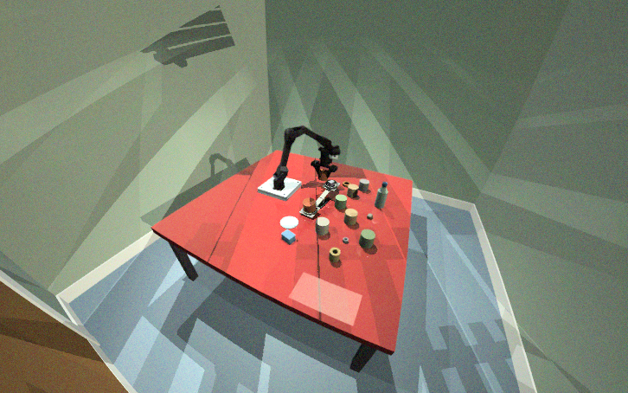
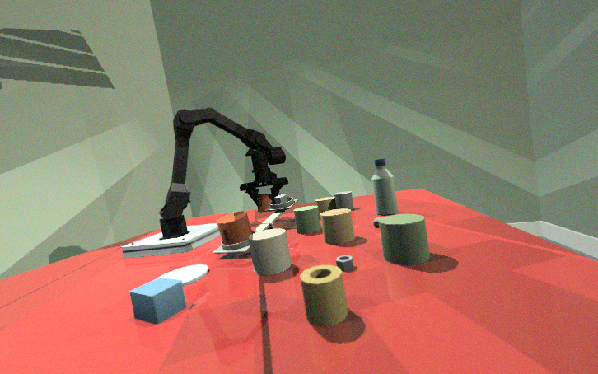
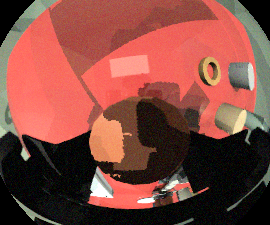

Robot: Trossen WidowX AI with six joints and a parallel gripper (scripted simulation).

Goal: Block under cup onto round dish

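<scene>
The round white dish is 48 cm to the right of my gripper tip, 6 cm below it and 3 cm behind it. Round my gripper tip: cream cup: 48 cm to the right, 15 cm ahead, 2 cm below; then small balance: 23 cm to the right, 7 cm ahead, 2 cm below; then grey-green bottle: 42 cm ahead, 11 cm to the right, 5 cm above.
</scene>
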